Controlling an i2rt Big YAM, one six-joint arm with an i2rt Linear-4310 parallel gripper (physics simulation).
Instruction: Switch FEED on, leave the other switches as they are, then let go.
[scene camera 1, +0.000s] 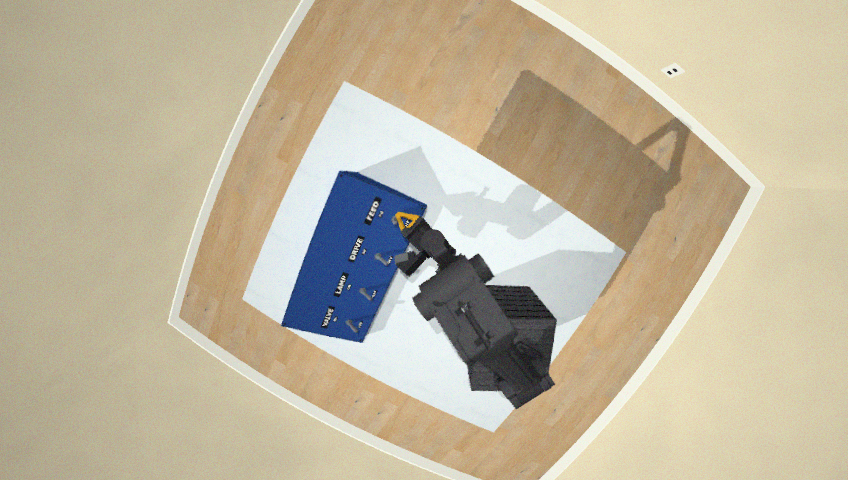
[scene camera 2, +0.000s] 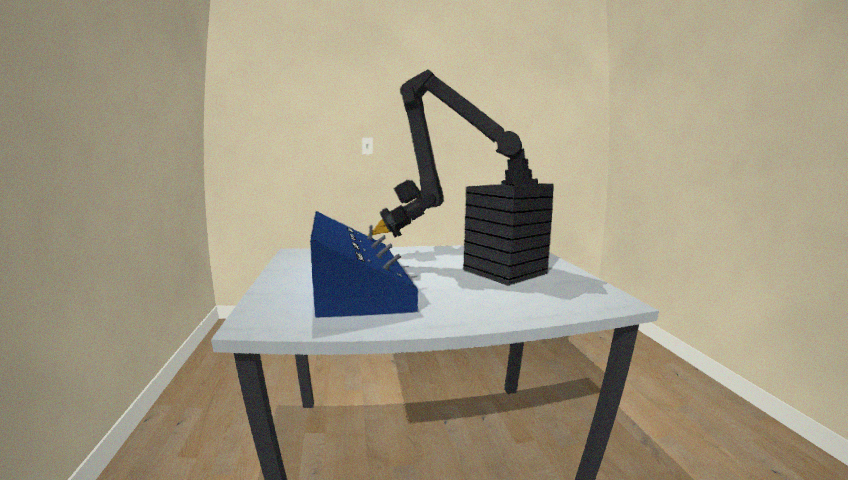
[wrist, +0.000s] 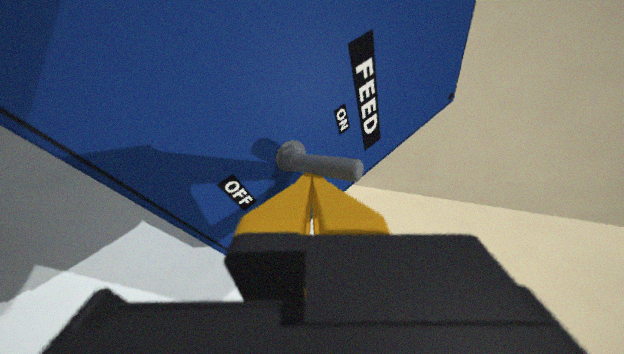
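Where they show: gripper, between the fingertips: (scene camera 1: 397, 213) (scene camera 2: 368, 235) (wrist: 311, 176); arm's base, origin of its link: (scene camera 2: 519, 184).
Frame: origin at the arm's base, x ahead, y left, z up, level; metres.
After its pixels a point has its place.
The blue switch box (scene camera 1: 321, 237) {x 0.616, y -0.007, z -0.117 m} (scene camera 2: 363, 291) {x 0.496, y 0.296, z -0.233 m} (wrist: 200, 75) {x 0.447, y -0.080, z -0.208 m} has a sloped face with labelled grey levers. The FEED lever (scene camera 1: 395, 220) {x 0.463, y -0.144, z -0.153 m} (scene camera 2: 370, 230) {x 0.464, y -0.133, z -0.169 m} (wrist: 330, 165) {x 0.458, y -0.133, z -0.166 m} stands more upright than the others and leans away from its OFF label, toward the ON side. The DRIVE lever (scene camera 1: 381, 258) {x 0.446, y -0.023, z -0.180 m}, LAMP lever (scene camera 1: 366, 293) {x 0.434, y 0.095, z -0.180 m} and VALVE lever (scene camera 1: 352, 324) {x 0.424, y 0.214, z -0.180 m} lean toward their OFF labels. My gripper (scene camera 1: 404, 213) {x 0.470, y -0.157, z -0.191 m} (scene camera 2: 374, 232) {x 0.470, y -0.157, z -0.191 m} (wrist: 311, 176) {x 0.470, y -0.157, z -0.191 m} is shut with nothing between its yellow fingers. Its tips are right at the OFF side of the FEED lever; I cannot tell whether they touch it.
The box stands on the white table (scene camera 1: 339, 124) {x 0.782, y -0.299, z -0.295 m} (scene camera 2: 267, 303) {x 0.755, y 0.210, z -0.294 m}. The dark ribbed arm base (scene camera 1: 529, 303) {x 0.018, y -0.133, z -0.131 m} (scene camera 2: 505, 237) {x 0.080, y 0.101, z -0.152 m} stands on the table to the right of the box. The dark wrist camera (scene camera 1: 409, 260) {x 0.378, y -0.082, z -0.092 m} (scene camera 2: 407, 190) {x 0.341, y -0.134, z -0.036 m} sits beside the hand, near the DRIVE lever from above.
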